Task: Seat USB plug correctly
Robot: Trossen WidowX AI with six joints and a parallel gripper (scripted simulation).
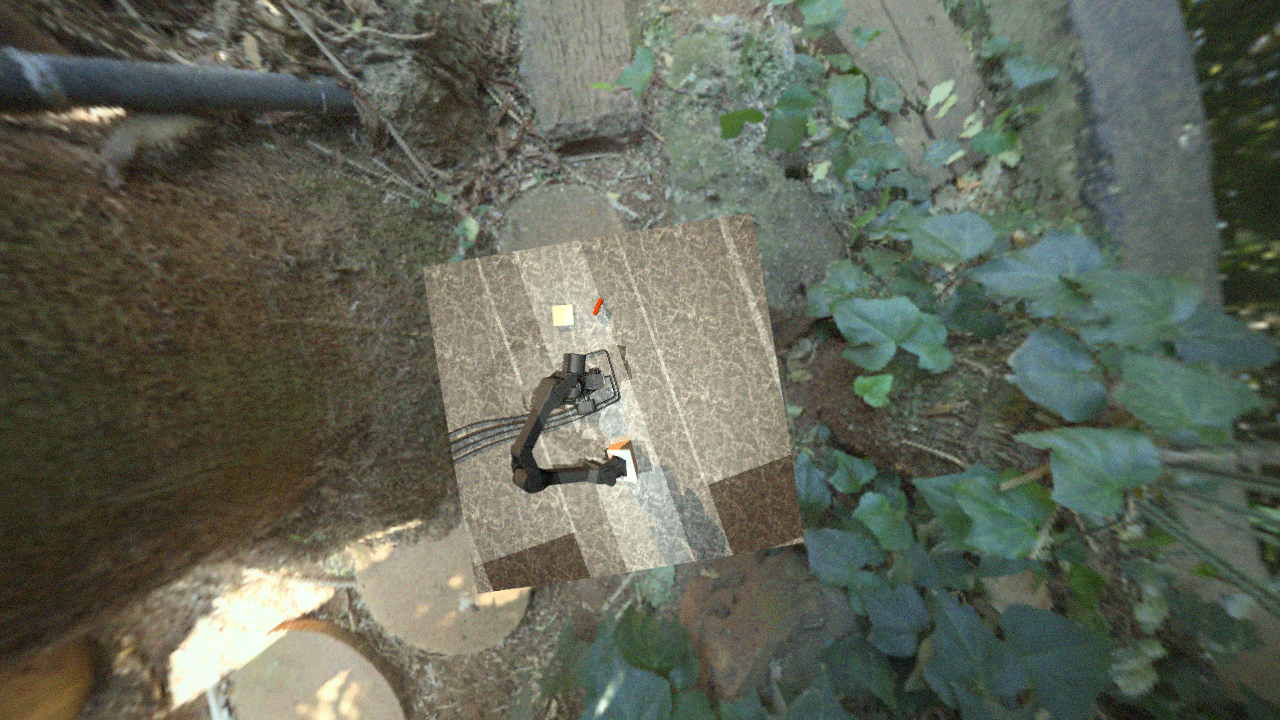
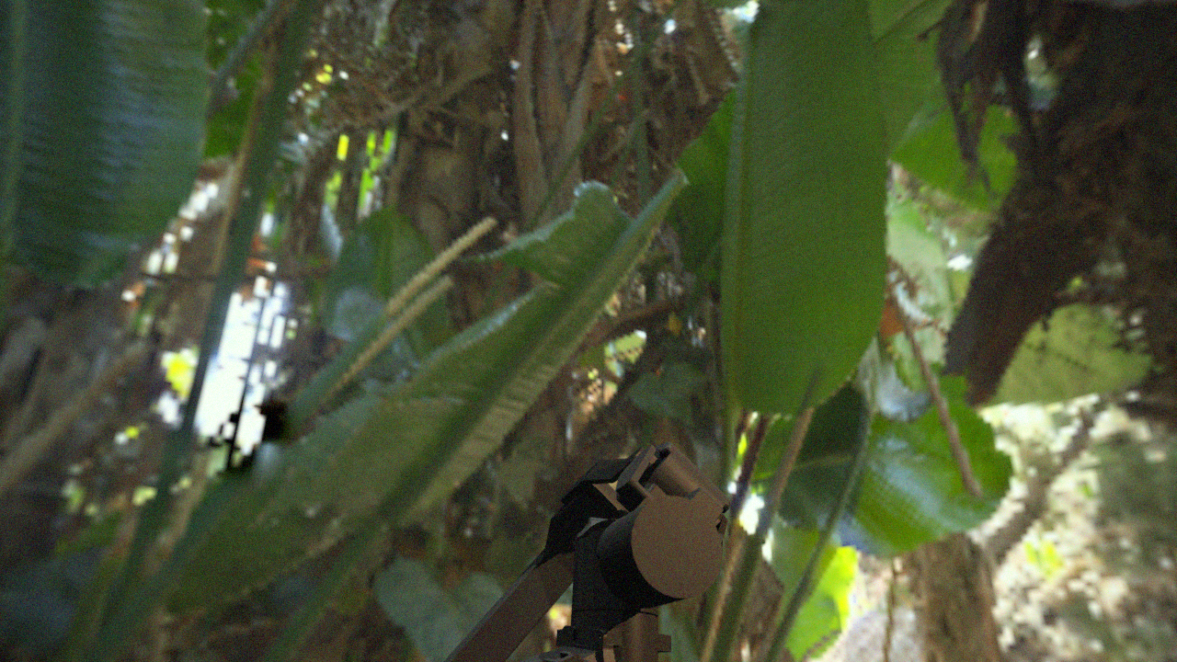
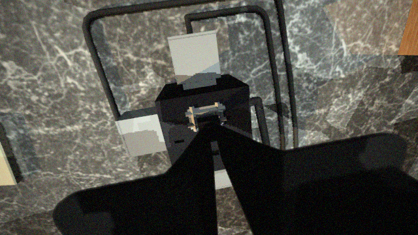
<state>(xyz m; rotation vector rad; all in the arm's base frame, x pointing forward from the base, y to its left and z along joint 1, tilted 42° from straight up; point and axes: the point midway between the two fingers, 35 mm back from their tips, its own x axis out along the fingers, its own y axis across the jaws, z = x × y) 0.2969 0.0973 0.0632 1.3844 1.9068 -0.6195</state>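
The socket is 40 mm below my gripper tip. The rest, counted from my gripper tip: tan box: 250 mm ahead, 90 mm to the left, 110 mm below.
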